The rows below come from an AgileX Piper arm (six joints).
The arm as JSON. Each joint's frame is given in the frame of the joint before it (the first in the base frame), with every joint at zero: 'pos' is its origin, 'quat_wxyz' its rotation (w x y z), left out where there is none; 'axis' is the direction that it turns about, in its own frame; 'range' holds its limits. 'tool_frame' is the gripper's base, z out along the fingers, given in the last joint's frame.
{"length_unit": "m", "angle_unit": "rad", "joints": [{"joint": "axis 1", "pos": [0.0, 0.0, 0.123], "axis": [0.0, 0.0, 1.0], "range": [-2.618, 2.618]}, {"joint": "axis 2", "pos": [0.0, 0.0, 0.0], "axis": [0.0, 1.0, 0.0], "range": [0.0, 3.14]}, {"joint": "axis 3", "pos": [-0.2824, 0.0, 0.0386], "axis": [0.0, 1.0, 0.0], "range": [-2.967, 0.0]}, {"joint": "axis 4", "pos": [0.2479, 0.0, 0.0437], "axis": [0.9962, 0.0, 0.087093], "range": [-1.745, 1.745]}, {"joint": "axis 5", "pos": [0.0, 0.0, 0.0], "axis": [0.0, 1.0, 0.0], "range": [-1.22, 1.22]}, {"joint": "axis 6", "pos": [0.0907, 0.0, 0.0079], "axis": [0.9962, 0.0, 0.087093], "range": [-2.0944, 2.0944]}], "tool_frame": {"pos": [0.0, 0.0, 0.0], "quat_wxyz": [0.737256, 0.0, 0.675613, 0.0]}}
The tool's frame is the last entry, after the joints.
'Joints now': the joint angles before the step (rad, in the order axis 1, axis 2, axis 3, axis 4, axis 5, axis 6). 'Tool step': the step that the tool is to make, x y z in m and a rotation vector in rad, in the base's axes. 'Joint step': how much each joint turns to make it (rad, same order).
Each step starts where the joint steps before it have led.
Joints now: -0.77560, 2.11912, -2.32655, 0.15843, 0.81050, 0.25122
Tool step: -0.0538, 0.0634, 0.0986, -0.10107, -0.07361, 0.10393
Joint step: 0.00003, -0.23884, 0.00008, 0.08803, 0.13379, -0.10153
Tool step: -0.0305, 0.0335, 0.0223, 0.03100, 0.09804, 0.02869
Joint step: 0.00718, -0.09656, -0.00433, -0.02802, 0.19757, 0.00244
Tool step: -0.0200, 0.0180, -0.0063, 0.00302, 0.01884, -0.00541
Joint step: -0.00023, -0.14350, 0.22563, -0.00398, -0.06454, -0.01792
